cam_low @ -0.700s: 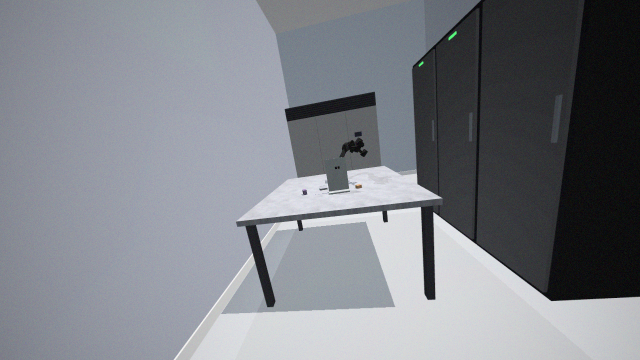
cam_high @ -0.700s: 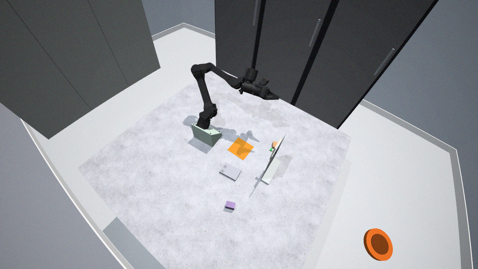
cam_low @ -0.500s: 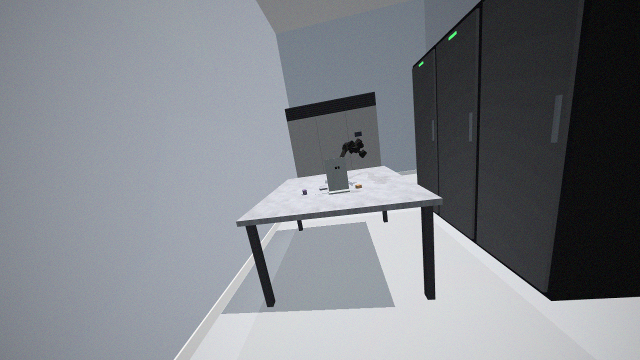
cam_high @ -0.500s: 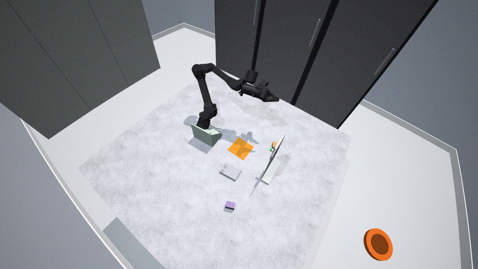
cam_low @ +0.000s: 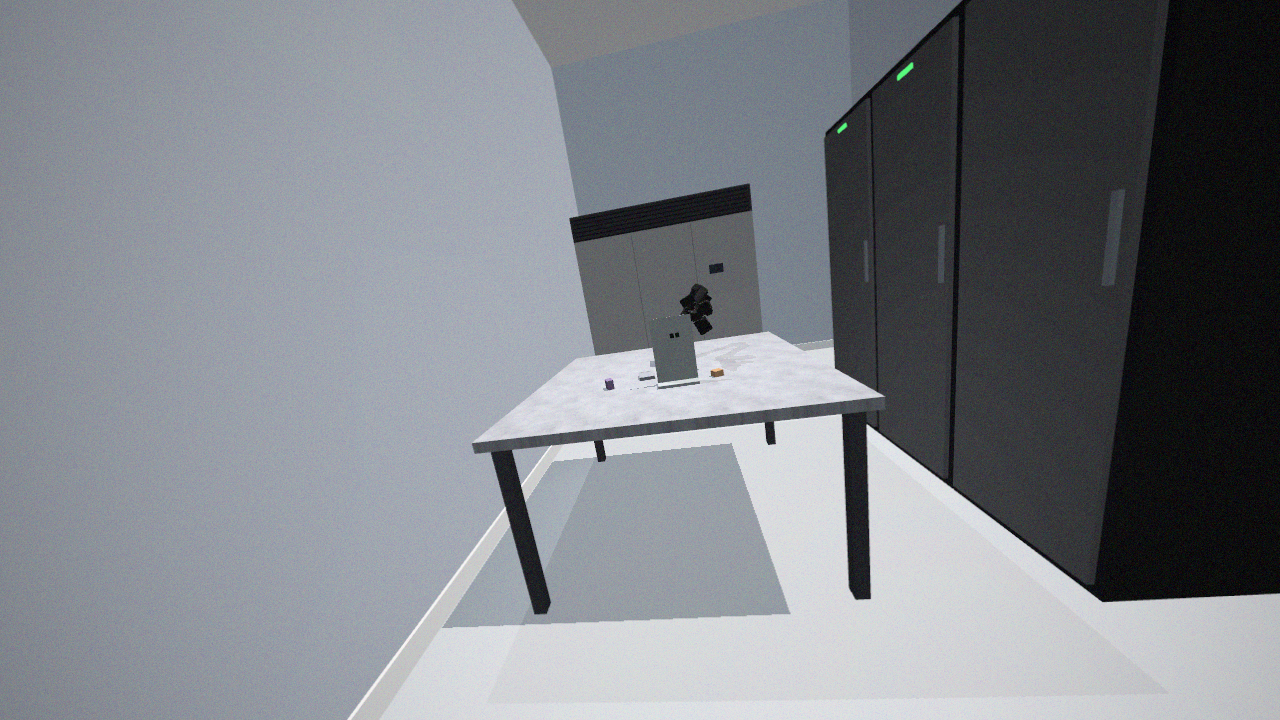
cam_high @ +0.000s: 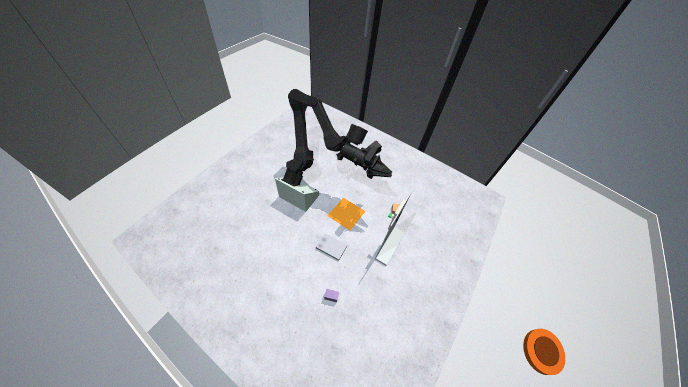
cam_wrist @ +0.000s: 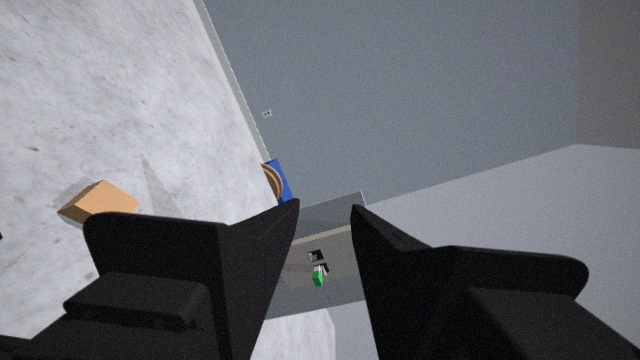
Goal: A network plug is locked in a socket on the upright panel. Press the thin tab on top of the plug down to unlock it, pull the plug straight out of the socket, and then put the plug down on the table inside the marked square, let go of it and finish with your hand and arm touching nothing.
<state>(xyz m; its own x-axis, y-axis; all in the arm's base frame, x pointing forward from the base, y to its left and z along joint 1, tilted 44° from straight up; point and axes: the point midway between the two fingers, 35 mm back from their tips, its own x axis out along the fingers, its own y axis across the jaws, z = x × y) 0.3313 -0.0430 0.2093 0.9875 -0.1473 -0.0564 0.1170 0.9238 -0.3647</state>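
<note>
The network plug lies 6 cm ahead of my gripper tip, 13 cm to the right of it and 5 cm below it. The rest, counted from my gripper tip: upright panel: 8 cm ahead, 13 cm to the right, 13 cm below; then tan block: 7 cm ahead, 4 cm to the left, 24 cm below; then orange marked square: 12 cm behind, 8 cm to the right, 25 cm below.
</note>
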